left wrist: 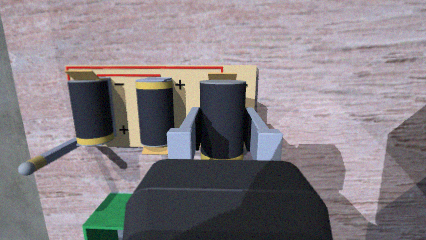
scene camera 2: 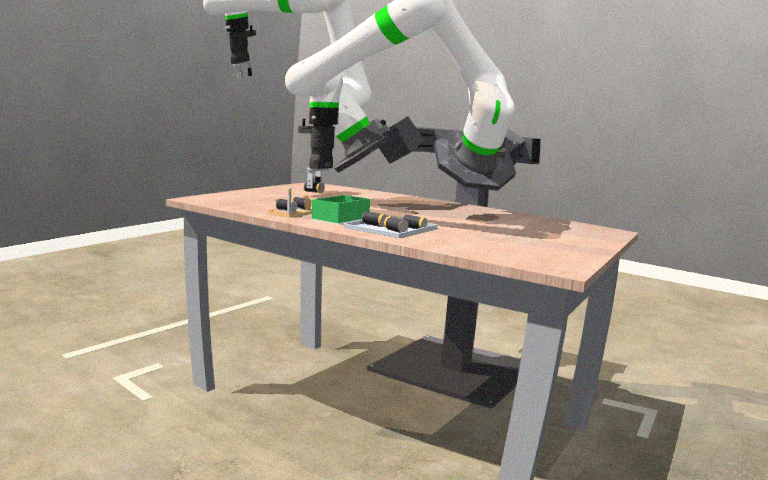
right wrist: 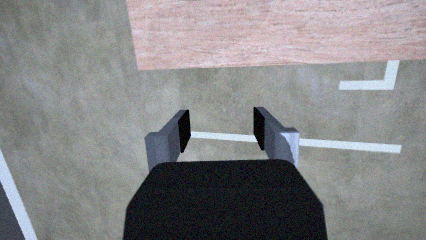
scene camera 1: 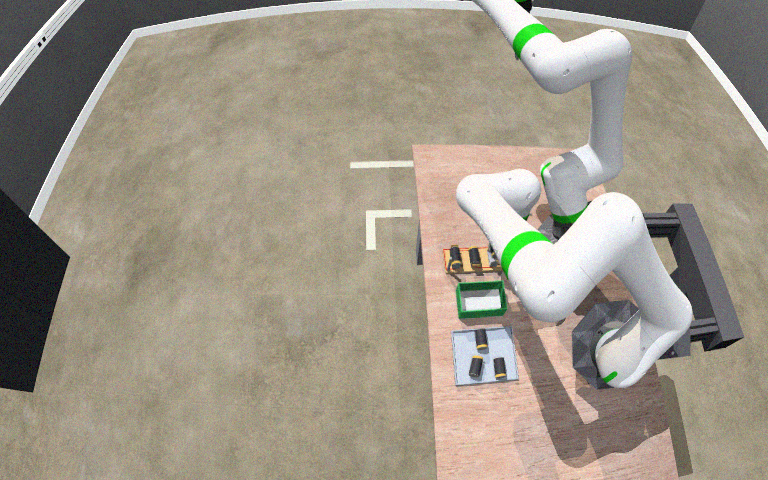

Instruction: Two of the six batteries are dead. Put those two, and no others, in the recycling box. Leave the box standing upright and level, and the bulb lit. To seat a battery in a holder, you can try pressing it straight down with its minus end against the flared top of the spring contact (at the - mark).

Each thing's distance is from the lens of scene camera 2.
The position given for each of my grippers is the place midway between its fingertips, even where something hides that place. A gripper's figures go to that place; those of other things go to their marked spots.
my left gripper [scene camera 2: 314, 187]: 1.86 m
green recycling box [scene camera 2: 336, 213]: 1.63 m
